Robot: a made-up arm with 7 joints. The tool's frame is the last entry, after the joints. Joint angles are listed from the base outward. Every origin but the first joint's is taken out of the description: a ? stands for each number. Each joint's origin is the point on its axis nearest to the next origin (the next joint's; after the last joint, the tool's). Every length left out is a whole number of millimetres.
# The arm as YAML. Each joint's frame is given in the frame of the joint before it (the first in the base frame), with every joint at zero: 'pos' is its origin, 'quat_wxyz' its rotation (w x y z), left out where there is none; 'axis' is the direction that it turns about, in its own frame. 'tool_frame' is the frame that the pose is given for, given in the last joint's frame.
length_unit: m
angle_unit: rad
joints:
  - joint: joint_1
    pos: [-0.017, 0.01, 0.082]
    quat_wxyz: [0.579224, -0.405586, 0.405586, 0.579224]
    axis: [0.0, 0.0, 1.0]
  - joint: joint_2
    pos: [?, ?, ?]
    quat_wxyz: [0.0, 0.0, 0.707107, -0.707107]
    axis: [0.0, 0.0, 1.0]
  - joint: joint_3
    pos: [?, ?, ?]
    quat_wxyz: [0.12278, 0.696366, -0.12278, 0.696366]
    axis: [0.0, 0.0, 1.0]
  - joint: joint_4
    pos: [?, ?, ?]
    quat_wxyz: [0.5, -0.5, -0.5, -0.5]
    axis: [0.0, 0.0, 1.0]
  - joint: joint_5
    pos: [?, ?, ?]
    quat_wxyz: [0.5, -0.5, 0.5, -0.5]
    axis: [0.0, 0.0, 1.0]
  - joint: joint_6
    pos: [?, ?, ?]
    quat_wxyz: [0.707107, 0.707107, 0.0, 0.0]
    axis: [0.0, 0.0, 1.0]
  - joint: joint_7
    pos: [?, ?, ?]
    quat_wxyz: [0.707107, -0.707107, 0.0, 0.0]
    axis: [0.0, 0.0, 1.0]
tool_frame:
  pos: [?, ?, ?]
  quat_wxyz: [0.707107, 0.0, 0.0, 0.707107]
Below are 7 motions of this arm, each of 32 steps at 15 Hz.
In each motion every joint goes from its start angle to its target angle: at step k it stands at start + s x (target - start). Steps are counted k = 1, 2, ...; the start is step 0. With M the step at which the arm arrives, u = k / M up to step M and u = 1 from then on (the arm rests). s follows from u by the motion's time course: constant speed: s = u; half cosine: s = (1 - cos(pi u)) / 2; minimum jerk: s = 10 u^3 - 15 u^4 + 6 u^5.
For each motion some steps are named. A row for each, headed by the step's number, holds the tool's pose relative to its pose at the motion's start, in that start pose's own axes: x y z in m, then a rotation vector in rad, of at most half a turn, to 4 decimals.
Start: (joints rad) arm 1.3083 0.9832 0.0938 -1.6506 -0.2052 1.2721 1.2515
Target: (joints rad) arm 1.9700 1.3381 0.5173 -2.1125 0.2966 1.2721 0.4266
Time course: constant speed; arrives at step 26
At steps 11, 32:
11: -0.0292 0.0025 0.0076 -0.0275 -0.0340 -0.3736
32: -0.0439 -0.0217 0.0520 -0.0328 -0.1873 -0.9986

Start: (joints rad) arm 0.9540 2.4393 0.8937 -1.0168 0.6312 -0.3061 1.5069
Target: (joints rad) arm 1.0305 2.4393 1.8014 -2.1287 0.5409 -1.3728 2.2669
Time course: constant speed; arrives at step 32
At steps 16, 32:
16: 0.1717 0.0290 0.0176 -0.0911 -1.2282 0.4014
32: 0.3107 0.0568 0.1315 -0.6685 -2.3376 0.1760

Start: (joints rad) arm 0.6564 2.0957 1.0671 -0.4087 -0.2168 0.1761 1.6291
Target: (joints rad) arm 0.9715 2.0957 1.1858 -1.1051 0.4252 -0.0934 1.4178
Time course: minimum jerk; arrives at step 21
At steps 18, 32:
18: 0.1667 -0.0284 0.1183 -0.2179 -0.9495 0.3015
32: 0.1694 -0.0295 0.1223 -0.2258 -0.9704 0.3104

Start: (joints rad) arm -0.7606 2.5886 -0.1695 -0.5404 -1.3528 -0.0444 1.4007
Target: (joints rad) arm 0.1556 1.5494 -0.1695 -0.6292 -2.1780 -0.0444 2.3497
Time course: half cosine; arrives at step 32
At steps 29, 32:
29: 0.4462 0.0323 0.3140 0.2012 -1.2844 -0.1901
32: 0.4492 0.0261 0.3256 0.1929 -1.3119 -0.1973

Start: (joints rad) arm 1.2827 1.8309 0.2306 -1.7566 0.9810 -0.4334 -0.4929
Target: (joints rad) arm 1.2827 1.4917 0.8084 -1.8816 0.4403 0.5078 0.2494
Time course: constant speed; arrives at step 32
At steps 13, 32:
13: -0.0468 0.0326 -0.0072 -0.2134 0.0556 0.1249
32: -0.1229 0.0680 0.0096 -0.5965 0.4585 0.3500

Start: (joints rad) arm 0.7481 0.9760 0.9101 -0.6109 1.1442 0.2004 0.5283
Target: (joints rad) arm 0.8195 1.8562 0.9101 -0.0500 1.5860 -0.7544 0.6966
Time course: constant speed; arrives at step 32
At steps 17, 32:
17: 0.0918 0.1125 0.0460 0.6648 -0.3955 0.1566
32: 0.1782 0.1750 0.1233 1.2303 -0.8215 0.3418

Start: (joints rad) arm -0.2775 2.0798 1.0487 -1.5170 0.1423 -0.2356 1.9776
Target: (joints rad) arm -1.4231 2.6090 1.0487 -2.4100 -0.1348 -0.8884 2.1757
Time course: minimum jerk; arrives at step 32
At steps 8, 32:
8: 0.0573 0.0200 -0.0090 -0.0153 -0.2230 -0.0777
32: 0.3882 -0.0351 0.1606 -0.7244 -1.2469 -1.4546

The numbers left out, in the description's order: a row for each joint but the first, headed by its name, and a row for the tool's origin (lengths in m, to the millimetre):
joint_2: -0.023 -0.031 0.0
joint_3: -0.176 0.052 0.0
joint_4: 0.007 -0.005 0.0
joint_5: -0.306 -0.029 0.0
joint_6: -0.014 -0.003 0.0
joint_7: -0.004 0.008 0.0
tool: -0.01 0.026 0.0

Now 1 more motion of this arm.
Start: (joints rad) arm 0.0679 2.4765 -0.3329 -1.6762 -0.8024 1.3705 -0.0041
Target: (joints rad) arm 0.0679 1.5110 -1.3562 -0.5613 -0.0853 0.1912 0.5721
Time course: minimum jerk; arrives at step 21
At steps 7, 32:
7: 0.0922 0.0036 0.0655 0.2557 -0.4123 -0.0224
32: 0.2128 -0.0793 0.3654 0.7579 -1.7811 0.1472

